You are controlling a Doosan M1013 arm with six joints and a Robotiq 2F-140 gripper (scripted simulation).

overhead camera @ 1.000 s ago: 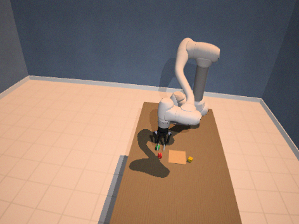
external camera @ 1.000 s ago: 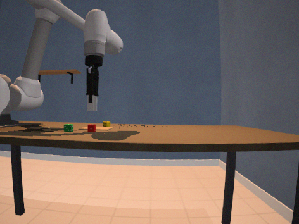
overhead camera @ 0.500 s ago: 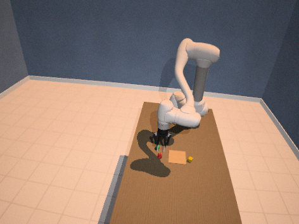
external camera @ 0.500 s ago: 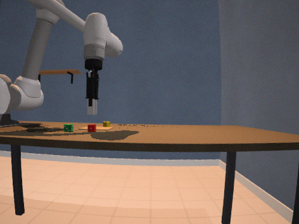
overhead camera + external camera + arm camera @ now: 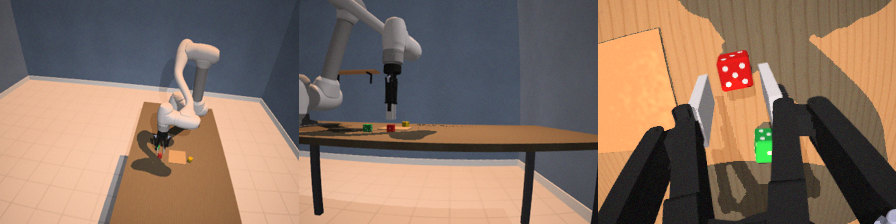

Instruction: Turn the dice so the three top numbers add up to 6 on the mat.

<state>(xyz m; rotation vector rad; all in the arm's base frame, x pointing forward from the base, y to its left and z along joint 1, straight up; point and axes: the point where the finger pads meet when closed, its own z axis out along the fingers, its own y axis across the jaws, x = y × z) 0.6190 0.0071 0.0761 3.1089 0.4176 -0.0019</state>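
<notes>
My hand is 70 mm above the red die. Also, from my hand: yellow die (40 mm behind, 240 mm to the left, 70 mm below); tan mat (50 mm behind, 130 mm to the left, 80 mm below); green die (90 mm behind, 40 mm to the right, 70 mm below).
</notes>
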